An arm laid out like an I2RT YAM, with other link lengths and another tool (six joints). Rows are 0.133 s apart.
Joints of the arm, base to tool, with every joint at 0 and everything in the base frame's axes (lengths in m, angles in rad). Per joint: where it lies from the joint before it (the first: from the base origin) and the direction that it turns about. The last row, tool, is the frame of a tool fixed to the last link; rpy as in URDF.
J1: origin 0 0 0.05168 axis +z
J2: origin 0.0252 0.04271 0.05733 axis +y
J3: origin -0.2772 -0.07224 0 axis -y
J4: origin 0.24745 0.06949 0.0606 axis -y
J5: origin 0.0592 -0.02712 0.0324 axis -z
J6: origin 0.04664 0 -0.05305 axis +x
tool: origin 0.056 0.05 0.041 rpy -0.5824 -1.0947 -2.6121
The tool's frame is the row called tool.
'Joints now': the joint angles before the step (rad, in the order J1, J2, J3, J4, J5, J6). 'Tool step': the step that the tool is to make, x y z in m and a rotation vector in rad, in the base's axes. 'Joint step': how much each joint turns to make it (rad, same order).
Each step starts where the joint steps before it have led.
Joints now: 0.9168, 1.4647, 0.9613, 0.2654, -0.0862, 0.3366
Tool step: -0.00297, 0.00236, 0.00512, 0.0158, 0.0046, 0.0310
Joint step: 0.0028, 0.0024, 0.0140, -0.0012, -0.0305, 0.0064
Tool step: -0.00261, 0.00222, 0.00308, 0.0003, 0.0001, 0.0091
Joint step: 0.0082, -0.0002, 0.0121, -0.0121, -0.0009, 0.0001
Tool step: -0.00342, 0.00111, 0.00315, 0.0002, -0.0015, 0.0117
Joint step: 0.0071, -0.0046, 0.0082, -0.0120, -0.0042, -0.0021
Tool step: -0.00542, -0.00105, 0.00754, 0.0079, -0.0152, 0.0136
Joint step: 0.0069, -0.0168, 0.0074, -0.0100, -0.0049, -0.0089
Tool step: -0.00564, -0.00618, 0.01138, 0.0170, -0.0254, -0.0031
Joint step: 0.0031, -0.0363, -0.0013, -0.0075, 0.0082, -0.0092
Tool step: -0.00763, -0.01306, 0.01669, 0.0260, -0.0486, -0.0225
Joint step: 0.0000, -0.0644, -0.0114, -0.0056, 0.0261, -0.0203
